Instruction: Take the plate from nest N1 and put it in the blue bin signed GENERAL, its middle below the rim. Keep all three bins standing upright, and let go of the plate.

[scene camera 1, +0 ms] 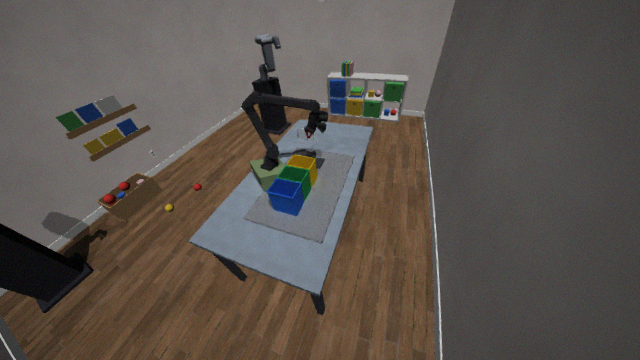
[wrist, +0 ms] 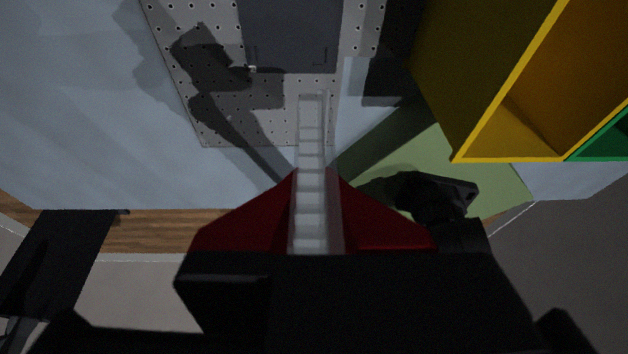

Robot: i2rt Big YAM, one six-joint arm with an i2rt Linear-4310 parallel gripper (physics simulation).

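Places are measured from the arm's base along level axes (x ahead, y up, z right), in millimetres.
Pixels of known places: gripper, fingertip midpoint: [scene camera 1: 308,137] [wrist: 313,177]; arm's base at its link origin: [scene camera 1: 269,166] [wrist: 433,193].
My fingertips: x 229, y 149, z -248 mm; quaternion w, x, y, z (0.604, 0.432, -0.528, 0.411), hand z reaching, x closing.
For each thing: its middle in the pictures, then the offset to it from my fingertips. Level surfaces: height alone.
- clear plate at the middle of its body: [wrist: 313,238] [scene camera 1: 305,134] dx -20, dy +26, dz +1 mm
- dark nest at the middle of its body: [wrist: 290,6] dx +8, dy -241, dz -18 mm
- blue bin at the middle of its body: [scene camera 1: 286,197] dx +61, dy -158, dz +467 mm
- green bin at the middle of its body: [wrist: 621,43] [scene camera 1: 295,183] dx +49, dy -158, dz +334 mm
- yellow bin at the middle of its body: [wrist: 515,33] [scene camera 1: 302,171] dx +38, dy -158, dz +202 mm
- grey mat at its surface level: dy -248 mm
- blue-grey table at its surface level: dy -261 mm
- perforated board at its surface level: dy -248 mm
My gripper [scene camera 1: 309,134] [wrist: 313,177] is shut on the clear plate [scene camera 1: 301,133] [wrist: 310,200], which stands on edge between the red fingers. It is held in the air above the table, beyond the yellow bin in the scene view. The dark nest [wrist: 291,37] lies below and ahead of the plate in the wrist view, and no plate shows on its visible part. The blue bin [scene camera 1: 286,200] stands upright at the near end of the row. The green bin [scene camera 1: 306,187] [wrist: 607,142] is in the middle. The yellow bin [scene camera 1: 313,172] [wrist: 440,85] is nearest the gripper. No sign is readable.
The three bins stand close together on the grey mat [scene camera 1: 327,200] on the blue-grey table [scene camera 1: 250,240]. The arm's base stands on a green block [scene camera 1: 265,177] [wrist: 490,175] beside them. A perforated board [wrist: 200,55] surrounds the nest.
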